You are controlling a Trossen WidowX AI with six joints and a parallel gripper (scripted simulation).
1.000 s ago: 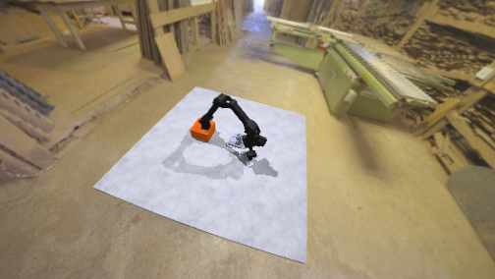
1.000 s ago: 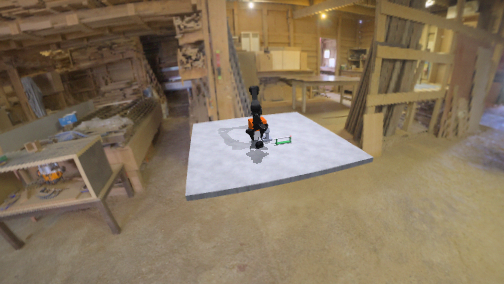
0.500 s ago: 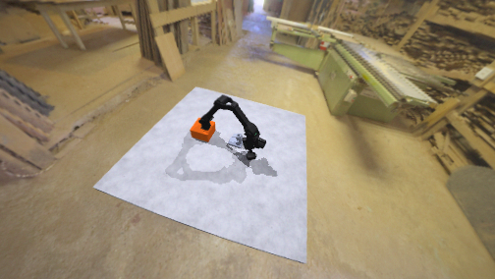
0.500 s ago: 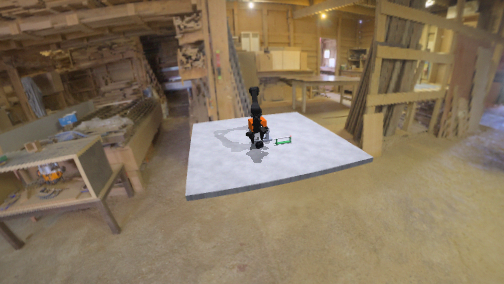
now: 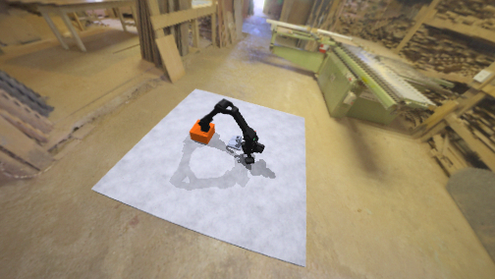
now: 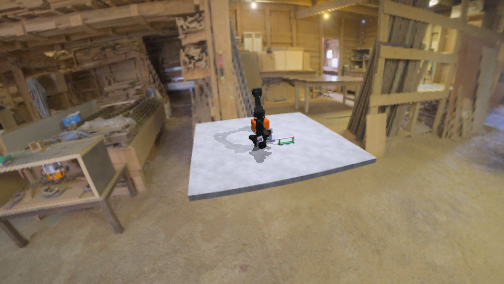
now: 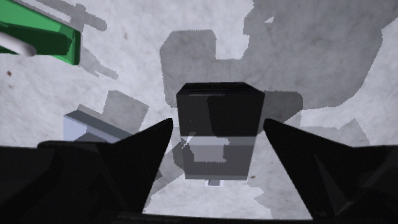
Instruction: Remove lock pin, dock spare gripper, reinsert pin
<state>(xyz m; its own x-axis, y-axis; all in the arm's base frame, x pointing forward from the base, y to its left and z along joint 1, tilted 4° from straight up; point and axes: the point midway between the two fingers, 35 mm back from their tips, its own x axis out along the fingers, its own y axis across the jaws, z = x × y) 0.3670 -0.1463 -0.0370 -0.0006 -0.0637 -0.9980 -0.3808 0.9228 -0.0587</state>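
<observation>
Right now the grey mount is 120 mm to the left of my gripper tip, 100 mm behind it and 40 mm above it. The rest, counted from my gripper tip: green strip 220 mm to the left, 20 mm ahead, 10 mm above; spare gripper 20 mm behind, 10 mm above.
</observation>
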